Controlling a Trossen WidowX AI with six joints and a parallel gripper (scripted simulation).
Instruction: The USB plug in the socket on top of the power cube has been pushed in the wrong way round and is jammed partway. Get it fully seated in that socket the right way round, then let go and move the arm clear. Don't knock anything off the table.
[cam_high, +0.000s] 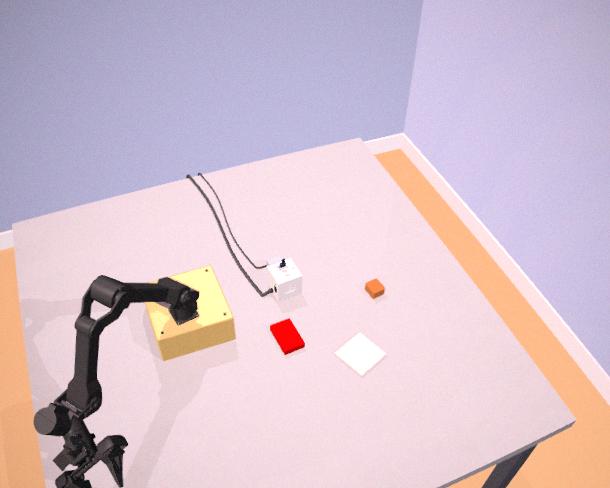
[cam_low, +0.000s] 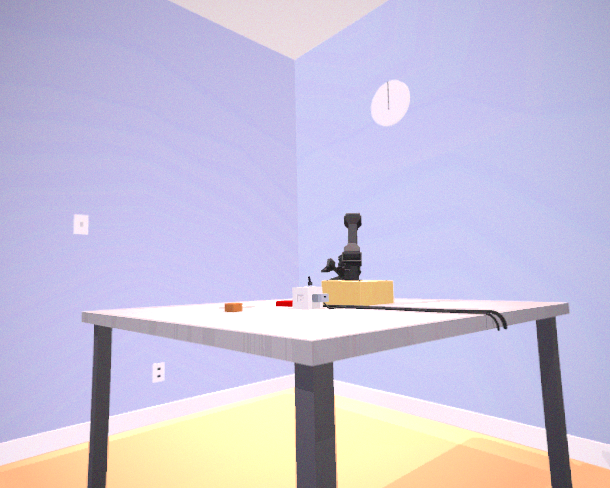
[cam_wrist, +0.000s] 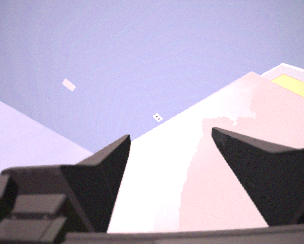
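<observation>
Now: the small USB plug 68 cm ahead of my gripper tip, 41 cm to the left of it and 3 cm below it. Also, from my gripper tip: white flat tile: 73 cm ahead, 9 cm to the left, 12 cm below; red flat block: 59 cm ahead, 24 cm to the left, 11 cm below; small orange block: 90 cm ahead, 25 cm to the left, 11 cm below.
</observation>
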